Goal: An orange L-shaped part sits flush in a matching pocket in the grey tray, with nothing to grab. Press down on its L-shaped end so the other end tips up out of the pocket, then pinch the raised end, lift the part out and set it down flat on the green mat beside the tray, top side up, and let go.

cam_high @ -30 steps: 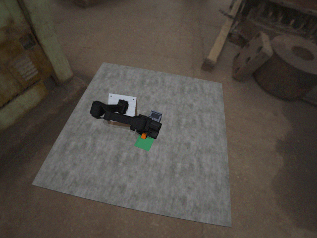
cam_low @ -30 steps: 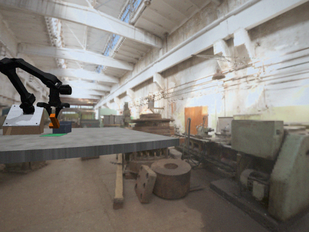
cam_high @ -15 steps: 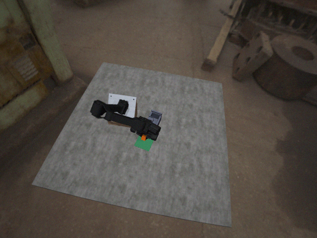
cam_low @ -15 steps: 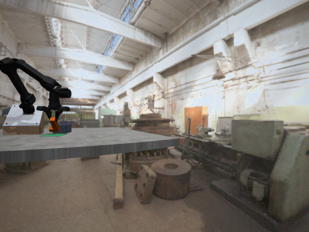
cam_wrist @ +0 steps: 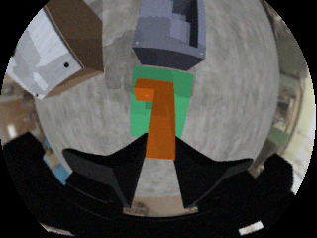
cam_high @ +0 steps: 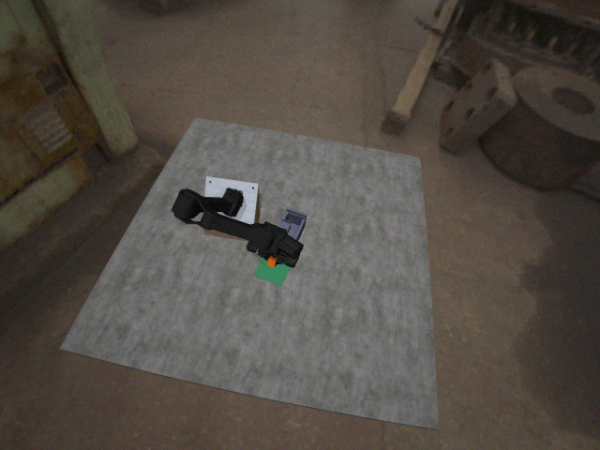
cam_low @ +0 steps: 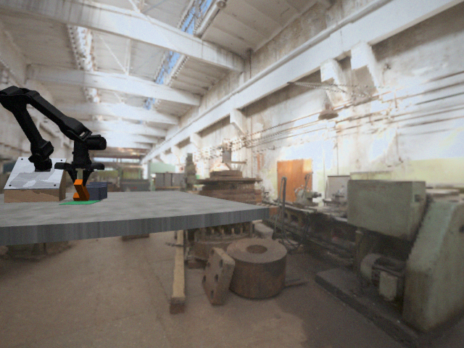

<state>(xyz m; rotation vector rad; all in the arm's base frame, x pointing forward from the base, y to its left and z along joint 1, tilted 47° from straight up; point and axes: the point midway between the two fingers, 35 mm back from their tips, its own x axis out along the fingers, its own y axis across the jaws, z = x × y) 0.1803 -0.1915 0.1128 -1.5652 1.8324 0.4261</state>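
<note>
My gripper tip is now 40 mm to the right of the orange L-shaped part and 30 mm above it. Round my gripper tip: tray: 170 mm to the left, 80 mm below, 50 mm ahead; green mat: 90 mm below, 20 mm to the left, 10 mm ahead.
</note>
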